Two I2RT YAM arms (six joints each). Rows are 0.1 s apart.
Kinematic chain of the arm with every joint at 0, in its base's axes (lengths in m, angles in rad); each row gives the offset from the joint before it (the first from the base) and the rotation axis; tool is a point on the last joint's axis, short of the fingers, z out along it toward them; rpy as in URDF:
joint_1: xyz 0 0 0.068 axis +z
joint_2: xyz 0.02 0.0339 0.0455 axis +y
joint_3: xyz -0.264 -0.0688 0 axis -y
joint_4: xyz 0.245 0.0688 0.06 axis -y
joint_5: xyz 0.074 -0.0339 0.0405 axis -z
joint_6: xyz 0.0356 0 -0.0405 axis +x
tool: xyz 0 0 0 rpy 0 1.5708 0
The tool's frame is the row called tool.
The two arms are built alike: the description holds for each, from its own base.
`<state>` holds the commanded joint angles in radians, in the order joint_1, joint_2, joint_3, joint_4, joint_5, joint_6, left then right.
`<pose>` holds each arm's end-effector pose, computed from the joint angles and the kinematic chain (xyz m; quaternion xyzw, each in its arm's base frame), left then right.
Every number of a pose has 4 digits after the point. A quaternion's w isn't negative.
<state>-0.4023 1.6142 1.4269 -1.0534 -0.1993 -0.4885 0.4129 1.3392 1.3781 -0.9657 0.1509 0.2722</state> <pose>0.2960 -0.1183 0.2876 -0.0586 0.9799 0.0181 0.1898 0.2471 0.1024 0.3526 -0.0427 0.9452 0.0386 0.3212</pose>
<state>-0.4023 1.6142 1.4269 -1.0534 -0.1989 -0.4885 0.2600 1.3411 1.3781 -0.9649 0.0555 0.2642</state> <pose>0.2960 -0.1183 0.2876 -0.0586 0.9799 0.0179 0.1897 0.2597 0.0670 0.3519 0.0108 0.9484 0.0564 0.3119</pose>
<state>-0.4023 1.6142 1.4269 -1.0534 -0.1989 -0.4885 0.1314 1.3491 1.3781 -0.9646 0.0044 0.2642</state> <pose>0.2960 -0.1183 0.2876 -0.0586 0.9799 0.0179 0.1897 0.2678 0.0352 0.3499 0.0637 0.9478 0.0593 0.3066</pose>
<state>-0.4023 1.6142 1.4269 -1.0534 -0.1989 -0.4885 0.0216 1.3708 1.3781 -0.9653 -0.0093 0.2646</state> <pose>0.2960 -0.1183 0.2876 -0.0586 0.9799 0.0179 0.1897 0.2751 0.0063 0.3444 0.1142 0.9466 0.0474 0.2979</pose>
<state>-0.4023 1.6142 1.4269 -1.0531 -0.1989 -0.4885 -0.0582 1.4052 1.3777 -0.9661 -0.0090 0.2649</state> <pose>0.2960 -0.1183 0.2876 -0.0586 0.9799 0.0179 0.1899 0.2824 -0.0161 0.3353 0.1529 0.9464 0.0337 0.2826</pose>
